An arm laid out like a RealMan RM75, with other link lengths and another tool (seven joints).
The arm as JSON. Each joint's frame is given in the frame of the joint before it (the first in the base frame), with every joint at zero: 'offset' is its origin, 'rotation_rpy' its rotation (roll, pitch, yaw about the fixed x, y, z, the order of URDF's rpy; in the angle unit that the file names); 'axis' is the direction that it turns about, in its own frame. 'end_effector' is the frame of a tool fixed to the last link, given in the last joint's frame.
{
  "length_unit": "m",
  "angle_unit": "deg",
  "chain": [
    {
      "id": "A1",
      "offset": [
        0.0,
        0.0,
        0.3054
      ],
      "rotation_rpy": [
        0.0,
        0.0,
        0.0
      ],
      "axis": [
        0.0,
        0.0,
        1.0
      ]
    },
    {
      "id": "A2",
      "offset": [
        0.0,
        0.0,
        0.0
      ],
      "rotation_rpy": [
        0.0,
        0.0,
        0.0
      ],
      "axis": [
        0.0,
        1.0,
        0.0
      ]
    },
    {
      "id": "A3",
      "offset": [
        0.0,
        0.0,
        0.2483
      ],
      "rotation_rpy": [
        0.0,
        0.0,
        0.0
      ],
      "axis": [
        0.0,
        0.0,
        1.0
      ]
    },
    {
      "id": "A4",
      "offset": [
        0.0,
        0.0,
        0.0
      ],
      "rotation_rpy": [
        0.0,
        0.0,
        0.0
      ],
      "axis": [
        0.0,
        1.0,
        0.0
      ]
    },
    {
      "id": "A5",
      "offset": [
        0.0,
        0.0,
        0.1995
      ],
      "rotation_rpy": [
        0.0,
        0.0,
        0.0
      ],
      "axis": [
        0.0,
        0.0,
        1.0
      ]
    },
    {
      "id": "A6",
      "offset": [
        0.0,
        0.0,
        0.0
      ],
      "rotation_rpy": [
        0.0,
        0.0,
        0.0
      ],
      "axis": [
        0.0,
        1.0,
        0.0
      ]
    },
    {
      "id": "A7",
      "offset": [
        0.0,
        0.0,
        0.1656
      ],
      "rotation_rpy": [
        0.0,
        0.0,
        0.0
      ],
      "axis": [
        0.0,
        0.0,
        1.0
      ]
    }
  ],
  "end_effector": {
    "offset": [
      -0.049,
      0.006,
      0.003
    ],
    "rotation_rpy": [
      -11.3,
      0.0,
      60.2
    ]
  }
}
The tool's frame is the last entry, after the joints.
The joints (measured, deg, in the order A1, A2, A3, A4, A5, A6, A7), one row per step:
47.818 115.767 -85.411 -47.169 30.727 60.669 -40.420
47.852 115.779 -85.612 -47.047 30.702 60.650 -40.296
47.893 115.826 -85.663 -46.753 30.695 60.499 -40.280
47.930 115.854 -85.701 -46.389 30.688 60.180 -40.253
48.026 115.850 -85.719 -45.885 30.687 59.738 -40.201
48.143 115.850 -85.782 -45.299 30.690 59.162 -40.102
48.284 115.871 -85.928 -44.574 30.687 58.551 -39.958
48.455 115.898 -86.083 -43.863 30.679 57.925 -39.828
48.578 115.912 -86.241 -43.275 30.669 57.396 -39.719
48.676 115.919 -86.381 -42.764 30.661 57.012 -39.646
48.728 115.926 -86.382 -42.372 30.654 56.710 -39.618
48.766 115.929 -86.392 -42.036 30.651 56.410 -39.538
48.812 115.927 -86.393 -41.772 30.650 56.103 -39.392
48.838 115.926 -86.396 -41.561 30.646 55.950 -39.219
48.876 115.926 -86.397 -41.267 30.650 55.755 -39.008
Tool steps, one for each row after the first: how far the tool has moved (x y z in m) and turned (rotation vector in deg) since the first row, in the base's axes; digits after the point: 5 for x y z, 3 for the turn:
0.00043 -0.00038 -0.00073 -0.095 -0.133 -0.069
0.00130 -0.00060 -0.00154 -0.138 -0.180 -0.193
0.00238 -0.00043 -0.00211 -0.047 -0.206 -0.299
0.00368 0.00018 -0.00247 0.138 -0.236 -0.429
0.00505 0.00096 -0.00295 0.392 -0.264 -0.550
0.00690 0.00146 -0.00395 0.583 -0.357 -0.748
0.00842 0.00205 -0.00496 0.776 -0.458 -0.876
0.00985 0.00247 -0.00577 0.935 -0.570 -0.979
0.01130 0.00261 -0.00652 1.007 -0.700 -1.103
0.01255 0.00284 -0.00684 1.115 -0.737 -1.241
0.01363 0.00313 -0.00704 1.265 -0.744 -1.383
0.01427 0.00368 -0.00704 1.485 -0.700 -1.504
0.01503 0.00388 -0.00711 1.617 -0.670 -1.709
0.01606 0.00410 -0.00724 1.772 -0.632 -1.983

